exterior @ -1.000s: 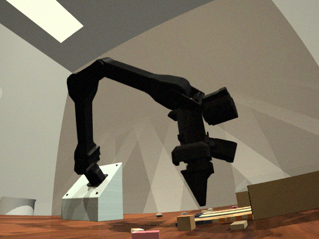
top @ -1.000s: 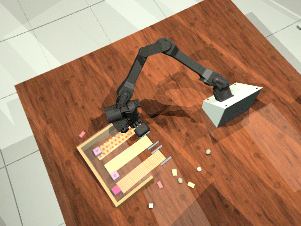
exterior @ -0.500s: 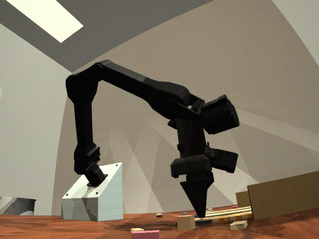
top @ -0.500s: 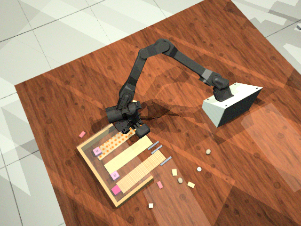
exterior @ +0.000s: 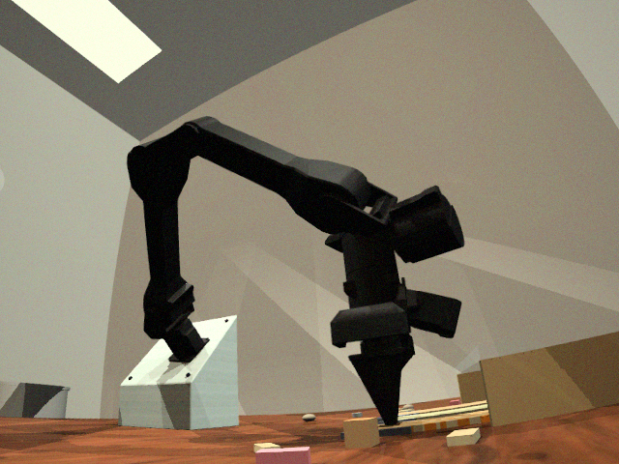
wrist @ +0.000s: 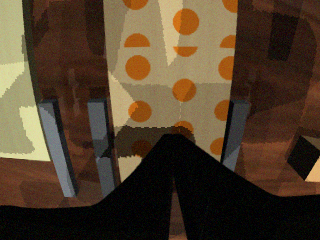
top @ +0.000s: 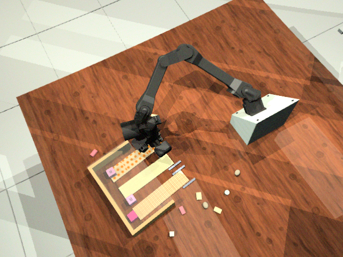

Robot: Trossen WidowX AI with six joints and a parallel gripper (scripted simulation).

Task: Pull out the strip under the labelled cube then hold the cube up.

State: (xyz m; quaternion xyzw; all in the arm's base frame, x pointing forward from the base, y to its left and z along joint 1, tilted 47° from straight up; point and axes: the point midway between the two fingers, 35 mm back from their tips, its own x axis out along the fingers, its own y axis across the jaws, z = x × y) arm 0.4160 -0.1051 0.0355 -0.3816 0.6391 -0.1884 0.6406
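My gripper tip is 100 mm short of the orange-dotted strip and 30 mm to the right of it. Also, from my gripper tip: tan cube: 90 mm to the right, 10 mm ahead.
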